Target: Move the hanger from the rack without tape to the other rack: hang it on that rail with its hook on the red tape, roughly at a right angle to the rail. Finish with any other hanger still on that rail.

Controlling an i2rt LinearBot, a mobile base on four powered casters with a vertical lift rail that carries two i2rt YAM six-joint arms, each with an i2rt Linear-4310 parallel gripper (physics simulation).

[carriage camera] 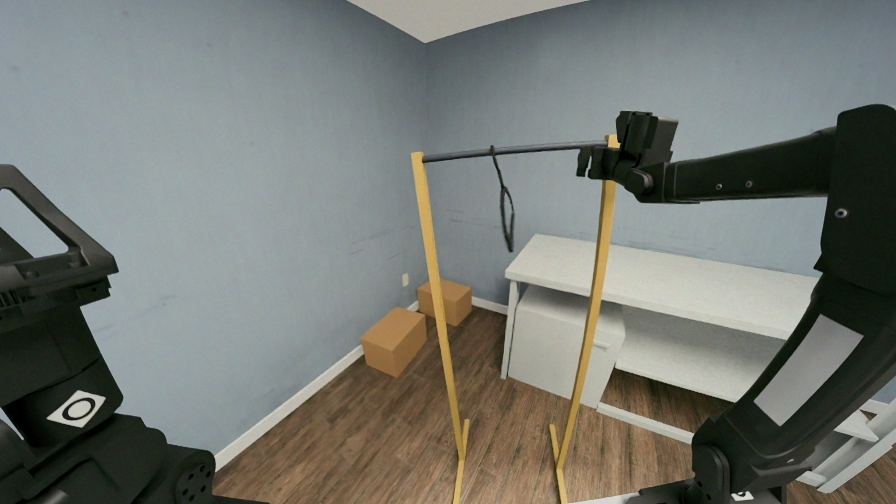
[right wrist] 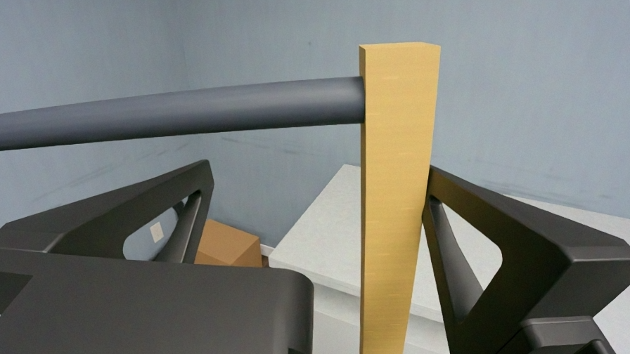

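Note:
A dark hanger [carriage camera: 506, 216] hangs by its hook near the middle of a grey rail [carriage camera: 551, 147] [right wrist: 200, 110], seen nearly edge-on. The rail joins two yellow posts [carriage camera: 438, 282] [right wrist: 395, 150], and no red tape shows on its visible parts. My right gripper [carriage camera: 588, 162] [right wrist: 315, 173] is open and empty, at the rail's right end and to the right of the hanger. In the right wrist view its fingers are below the rail, and the right post appears between them, close to the right finger; contact cannot be told. My left gripper [carriage camera: 68, 241] is open at the left edge, partly cut off.
Two cardboard boxes [carriage camera: 393, 341] [carriage camera: 454, 300] stand on the floor by the left wall; one box [right wrist: 227, 245] shows in the right wrist view. A white table [carriage camera: 689, 275] [right wrist: 320, 235] stands behind the rack's right post, with a white cabinet [carriage camera: 551, 344] under it. The other rack does not show.

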